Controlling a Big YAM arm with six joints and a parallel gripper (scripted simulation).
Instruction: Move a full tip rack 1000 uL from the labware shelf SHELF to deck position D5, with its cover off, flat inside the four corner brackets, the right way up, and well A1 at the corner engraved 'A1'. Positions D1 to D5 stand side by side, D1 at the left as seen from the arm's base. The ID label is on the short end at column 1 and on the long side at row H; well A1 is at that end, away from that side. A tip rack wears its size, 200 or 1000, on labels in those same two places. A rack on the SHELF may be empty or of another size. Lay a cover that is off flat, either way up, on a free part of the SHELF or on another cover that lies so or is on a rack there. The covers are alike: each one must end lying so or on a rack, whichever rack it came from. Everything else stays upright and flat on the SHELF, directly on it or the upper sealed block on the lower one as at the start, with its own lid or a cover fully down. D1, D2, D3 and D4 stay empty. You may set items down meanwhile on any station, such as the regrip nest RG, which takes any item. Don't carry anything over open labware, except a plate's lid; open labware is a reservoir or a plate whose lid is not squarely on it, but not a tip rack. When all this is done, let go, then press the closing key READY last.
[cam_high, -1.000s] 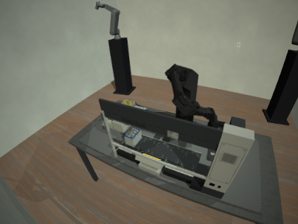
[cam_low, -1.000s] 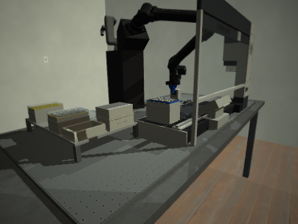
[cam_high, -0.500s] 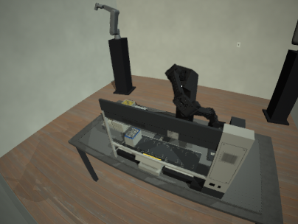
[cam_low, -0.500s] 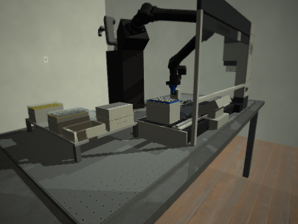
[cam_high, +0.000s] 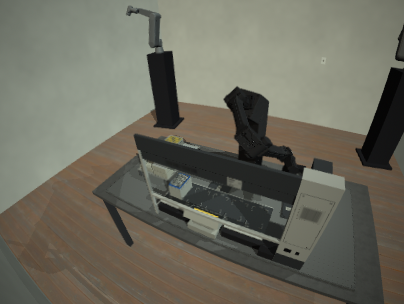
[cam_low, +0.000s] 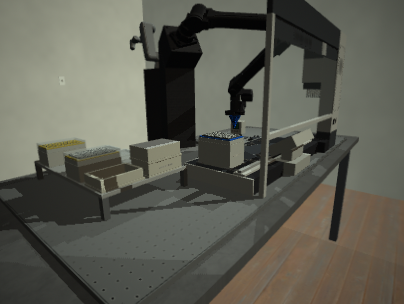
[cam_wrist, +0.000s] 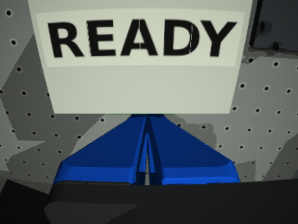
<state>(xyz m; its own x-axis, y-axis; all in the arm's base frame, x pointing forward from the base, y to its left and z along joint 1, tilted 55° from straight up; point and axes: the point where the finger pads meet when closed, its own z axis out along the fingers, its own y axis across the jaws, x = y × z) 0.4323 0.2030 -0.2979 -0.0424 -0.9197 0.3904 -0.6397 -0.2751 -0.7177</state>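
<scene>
Right now my hand is 2 cm to the right of the green-faced box. From my hand the other things lie so: dark gantry beam 45 cm ahead, 43 cm above, 37 cm to the right; shelf label 69 cm to the right, 8 cm below, 5 cm behind; tip rack 62 cm to the right, 23 cm ahead, 4 cm above.
</scene>
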